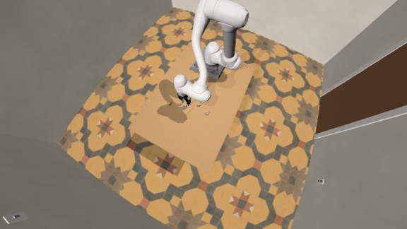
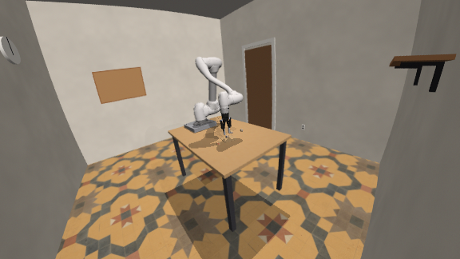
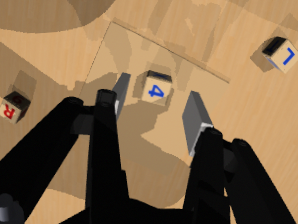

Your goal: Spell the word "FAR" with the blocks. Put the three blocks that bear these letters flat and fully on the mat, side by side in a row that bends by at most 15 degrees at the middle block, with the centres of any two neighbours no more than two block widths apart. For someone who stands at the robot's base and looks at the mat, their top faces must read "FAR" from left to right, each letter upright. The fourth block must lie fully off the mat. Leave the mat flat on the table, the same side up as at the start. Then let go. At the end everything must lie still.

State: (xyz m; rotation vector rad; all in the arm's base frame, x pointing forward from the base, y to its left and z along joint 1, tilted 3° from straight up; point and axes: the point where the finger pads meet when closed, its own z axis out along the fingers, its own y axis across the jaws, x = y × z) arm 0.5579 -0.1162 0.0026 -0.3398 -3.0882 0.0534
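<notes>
My hand is 7 cm above the tan mat, 3 cm short of it and 2 cm to the left of it. The rest, counted from my hand: R block (17 cm to the right, 6 cm below, 3 cm ahead).
</notes>
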